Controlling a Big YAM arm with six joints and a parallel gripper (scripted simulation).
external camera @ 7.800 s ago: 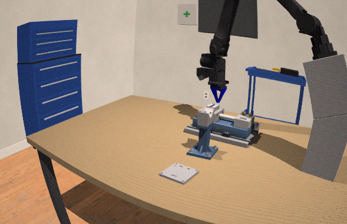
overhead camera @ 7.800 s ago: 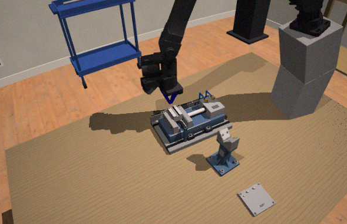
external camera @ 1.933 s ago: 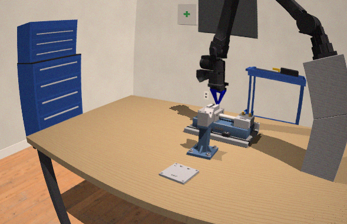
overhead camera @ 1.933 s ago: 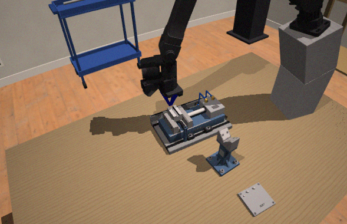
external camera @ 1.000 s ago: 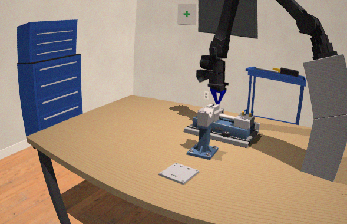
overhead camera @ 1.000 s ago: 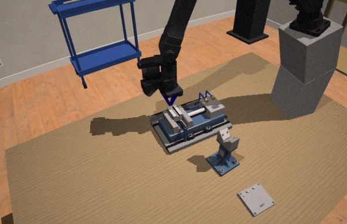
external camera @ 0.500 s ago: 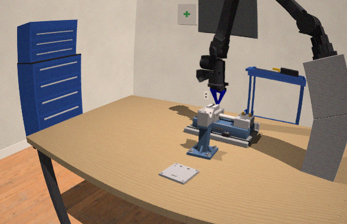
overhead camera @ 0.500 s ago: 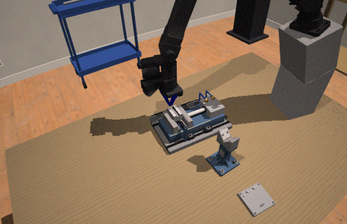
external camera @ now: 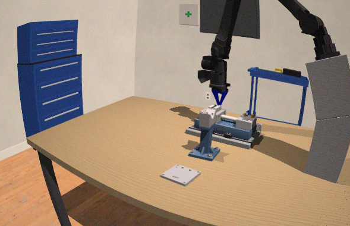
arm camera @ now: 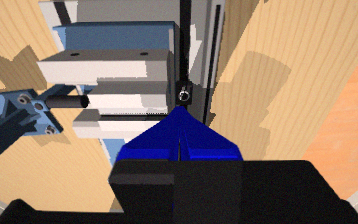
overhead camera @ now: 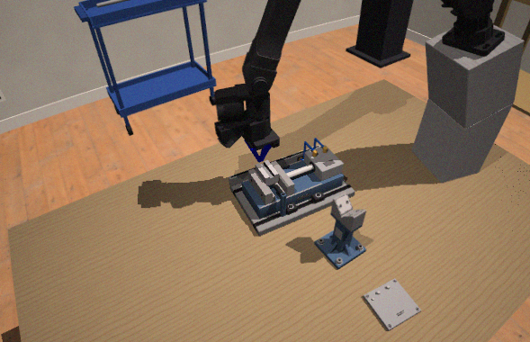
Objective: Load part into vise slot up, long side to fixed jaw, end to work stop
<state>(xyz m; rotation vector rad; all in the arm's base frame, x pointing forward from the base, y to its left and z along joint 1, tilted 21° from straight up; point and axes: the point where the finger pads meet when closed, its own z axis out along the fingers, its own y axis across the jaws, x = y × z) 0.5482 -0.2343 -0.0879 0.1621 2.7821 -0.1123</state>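
Right now the part is 40 mm to the left of my hand, 10 mm below it and 10 mm ahead of it. Also, from my hand: moving jaw (60 mm to the left, 30 mm below, 20 mm behind); then work stop rod (110 mm to the left, 20 mm below, 20 mm ahead); then fixed jaw (60 mm to the left, 40 mm ahead, 30 mm below).
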